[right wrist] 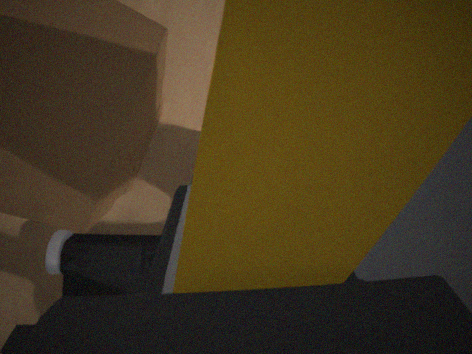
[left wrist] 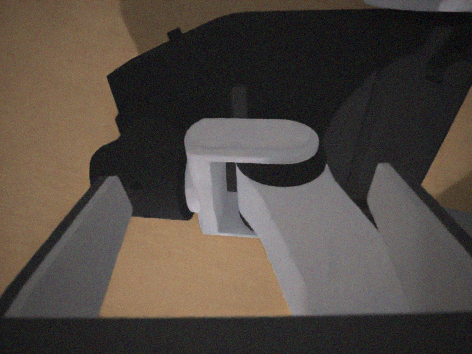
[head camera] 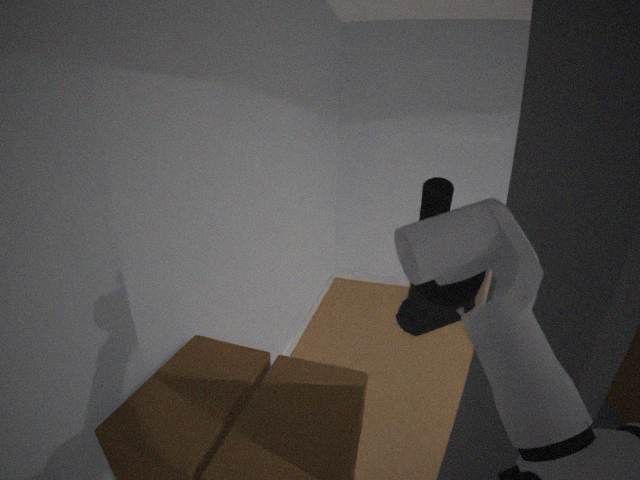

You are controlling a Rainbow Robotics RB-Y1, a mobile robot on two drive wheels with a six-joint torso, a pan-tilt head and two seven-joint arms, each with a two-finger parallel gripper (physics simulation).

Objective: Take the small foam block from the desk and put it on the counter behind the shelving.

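Where they show: left gripper, fingertip midpoint: (left wrist: 245, 187); right gripper, fingertip midpoint: (head camera: 430, 325); robot's base, origin of the base link: (right wrist: 124, 244).
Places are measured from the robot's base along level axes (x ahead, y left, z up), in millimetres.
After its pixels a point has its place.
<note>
The foam block is a yellow block (right wrist: 320, 140) that fills much of the right wrist view. My right gripper (right wrist: 240, 197) {x 455, y -180, z 1176 mm} (head camera: 431, 310) {x 455, y -180, z 1176 mm} is shut on it; one finger shows along the block's left edge, and the other is mostly hidden. In the head camera, the gripper is above the wooden floor, and the block is almost wholly hidden behind the wrist. My left gripper (left wrist: 245, 187) {x -255, y 231, z 560 mm} is open, its two fingers wide apart, with parts of my own body and base beyond them. The desk and the counter cannot be made out in these views.
Two large brown boxes (head camera: 211, 356) {x 786, y 370, z 809 mm} (head camera: 320, 395) {x 646, y 15, z 810 mm} stand side by side by the left wall (head camera: 222, 180) {x 1201, y 418, z 1305 mm}. A brown box (right wrist: 85, 90) {x 587, y 7, z 810 mm} also shows in the right wrist view. A tall dark grey panel (head camera: 578, 129) {x 402, y -333, z 1517 mm} stands at the right, close to my right arm. Wooden floor (head camera: 336, 320) {x 2258, y -82, z 0 mm} runs between them.
</note>
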